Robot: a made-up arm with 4 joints.
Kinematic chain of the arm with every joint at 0, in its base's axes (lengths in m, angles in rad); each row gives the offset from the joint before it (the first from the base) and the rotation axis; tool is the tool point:
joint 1: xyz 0 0 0.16 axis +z
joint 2: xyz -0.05 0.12 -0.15 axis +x
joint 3: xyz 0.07 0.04 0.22 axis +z
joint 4: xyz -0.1 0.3 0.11 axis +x
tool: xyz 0.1 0 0.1
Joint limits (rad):
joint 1: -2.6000..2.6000
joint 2: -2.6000..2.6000
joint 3: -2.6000..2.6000
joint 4: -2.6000..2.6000
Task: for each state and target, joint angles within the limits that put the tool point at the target. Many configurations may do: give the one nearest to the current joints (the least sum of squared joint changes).
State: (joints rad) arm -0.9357 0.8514 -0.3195 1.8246
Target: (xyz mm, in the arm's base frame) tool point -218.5 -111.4 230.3
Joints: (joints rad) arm -1.3198 1.6228 -0.1677 1.3961
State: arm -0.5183 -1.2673 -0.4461 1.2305
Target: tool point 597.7 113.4 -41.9
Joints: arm -1.1290 -1.1555 -0.5948 0.6761
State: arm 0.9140 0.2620 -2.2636 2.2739
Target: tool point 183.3 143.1 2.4
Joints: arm 1.5321 1.0243 -2.5676 2.4926
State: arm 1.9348 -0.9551 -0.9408 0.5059
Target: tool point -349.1 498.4 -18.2
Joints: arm 1.0041 -1.2654 -1.0584 0.5889
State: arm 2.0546 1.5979 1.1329 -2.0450
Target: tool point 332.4 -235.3 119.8
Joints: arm 2.0314 1.7016 1.2887 -1.9159
